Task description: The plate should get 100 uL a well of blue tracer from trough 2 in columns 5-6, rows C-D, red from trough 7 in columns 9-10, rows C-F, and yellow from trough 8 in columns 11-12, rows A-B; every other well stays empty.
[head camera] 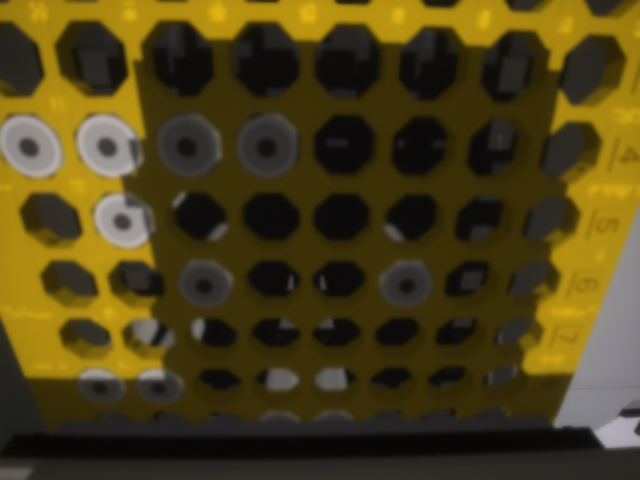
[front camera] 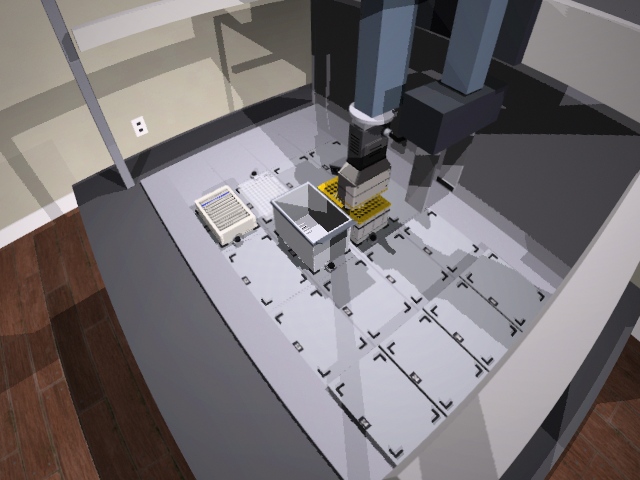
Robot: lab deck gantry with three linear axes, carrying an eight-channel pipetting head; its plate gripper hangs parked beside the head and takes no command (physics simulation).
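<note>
The eight-channel pipetting head is low over the yellow tip rack; its lower edge shows as a dark bar in the head view. The channel ends are hidden. The rack holds scattered pale tips among many dark empty holes. The white plate lies behind the cream trough rack, which shows one blue strip; red and yellow are not visible. The plate gripper hangs parked beside the head; its opening cannot be made out.
A tall open-topped grey bin stands between the trough rack and the tip rack, close to both the plate and the tip rack. A dark block on a blue column hangs right of the head. Deck slots with black corner marks extend toward the front right.
</note>
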